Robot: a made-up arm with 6 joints. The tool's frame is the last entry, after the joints.
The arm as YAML. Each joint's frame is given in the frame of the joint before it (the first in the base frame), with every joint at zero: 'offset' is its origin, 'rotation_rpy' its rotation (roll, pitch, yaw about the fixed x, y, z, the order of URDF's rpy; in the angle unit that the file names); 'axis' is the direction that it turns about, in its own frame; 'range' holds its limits. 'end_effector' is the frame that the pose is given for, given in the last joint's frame.
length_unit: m
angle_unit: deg
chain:
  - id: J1
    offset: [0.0, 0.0, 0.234]
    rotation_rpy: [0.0, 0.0, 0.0]
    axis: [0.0, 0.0, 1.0]
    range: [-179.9, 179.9]
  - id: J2
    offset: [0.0, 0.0, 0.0]
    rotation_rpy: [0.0, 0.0, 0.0]
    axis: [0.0, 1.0, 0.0]
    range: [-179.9, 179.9]
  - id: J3
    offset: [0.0, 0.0, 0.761]
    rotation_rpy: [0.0, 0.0, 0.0]
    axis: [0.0, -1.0, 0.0]
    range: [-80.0, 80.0]
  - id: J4
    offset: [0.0, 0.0, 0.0]
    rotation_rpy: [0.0, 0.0, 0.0]
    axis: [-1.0, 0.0, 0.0]
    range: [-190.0, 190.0]
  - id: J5
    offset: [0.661, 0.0, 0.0]
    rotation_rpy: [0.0, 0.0, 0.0]
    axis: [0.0, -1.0, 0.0]
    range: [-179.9, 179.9]
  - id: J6
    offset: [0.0, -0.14, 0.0]
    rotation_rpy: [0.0, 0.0, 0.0]
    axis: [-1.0, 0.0, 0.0]
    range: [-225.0, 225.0]
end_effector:
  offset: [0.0, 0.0, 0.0]
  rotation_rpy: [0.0, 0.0, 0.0]
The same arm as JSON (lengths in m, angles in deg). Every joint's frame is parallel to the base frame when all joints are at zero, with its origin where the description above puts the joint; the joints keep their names.
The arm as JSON. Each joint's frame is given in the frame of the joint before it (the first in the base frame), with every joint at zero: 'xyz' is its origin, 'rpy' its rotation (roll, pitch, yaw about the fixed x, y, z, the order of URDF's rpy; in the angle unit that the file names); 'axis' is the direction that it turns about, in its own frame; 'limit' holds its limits. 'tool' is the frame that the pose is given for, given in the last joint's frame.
{"units": {"length": "m", "angle": "deg"}, "joints": [
  {"name": "J1", "type": "revolute", "origin": {"xyz": [0.0, 0.0, 0.234], "rpy": [0.0, 0.0, 0.0]}, "axis": [0.0, 0.0, 1.0], "limit": {"lower": -179.9, "upper": 179.9}},
  {"name": "J2", "type": "revolute", "origin": {"xyz": [0.0, 0.0, 0.0], "rpy": [0.0, 0.0, 0.0]}, "axis": [0.0, 1.0, 0.0], "limit": {"lower": -179.9, "upper": 179.9}},
  {"name": "J3", "type": "revolute", "origin": {"xyz": [0.0, 0.0, 0.761], "rpy": [0.0, 0.0, 0.0]}, "axis": [0.0, -1.0, 0.0], "limit": {"lower": -80.0, "upper": 80.0}},
  {"name": "J4", "type": "revolute", "origin": {"xyz": [0.0, 0.0, 0.0], "rpy": [0.0, 0.0, 0.0]}, "axis": [-1.0, 0.0, 0.0], "limit": {"lower": -190.0, "upper": 190.0}},
  {"name": "J5", "type": "revolute", "origin": {"xyz": [0.661, 0.0, 0.0], "rpy": [0.0, 0.0, 0.0]}, "axis": [0.0, -1.0, 0.0], "limit": {"lower": -179.9, "upper": 179.9}},
  {"name": "J6", "type": "revolute", "origin": {"xyz": [0.0, -0.14, 0.0], "rpy": [0.0, 0.0, 0.0]}, "axis": [-1.0, 0.0, 0.0], "limit": {"lower": -225.0, "upper": 225.0}}
], "tool": {"origin": {"xyz": [0.0, 0.0, 0.0], "rpy": [0.0, 0.0, 0.0]}}}

